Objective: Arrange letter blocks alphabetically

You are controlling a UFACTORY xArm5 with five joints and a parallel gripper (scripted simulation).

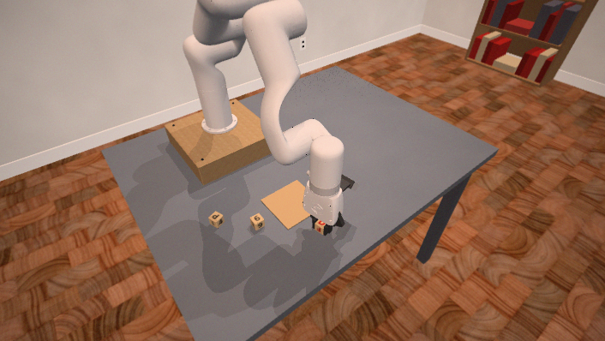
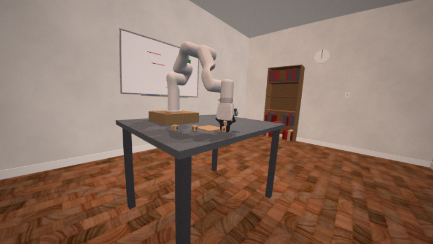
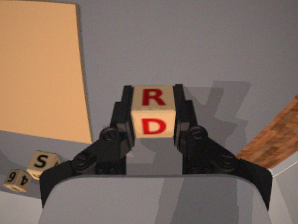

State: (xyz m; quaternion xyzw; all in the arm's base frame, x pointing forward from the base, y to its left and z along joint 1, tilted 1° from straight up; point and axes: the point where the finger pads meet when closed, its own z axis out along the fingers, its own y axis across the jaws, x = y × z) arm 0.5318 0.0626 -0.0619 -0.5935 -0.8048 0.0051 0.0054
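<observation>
Right now the tan mat is 13 cm behind my hand, 2 cm to the right of it and 2 cm below it. Round my hand: wooden block: 1 cm below.
</observation>
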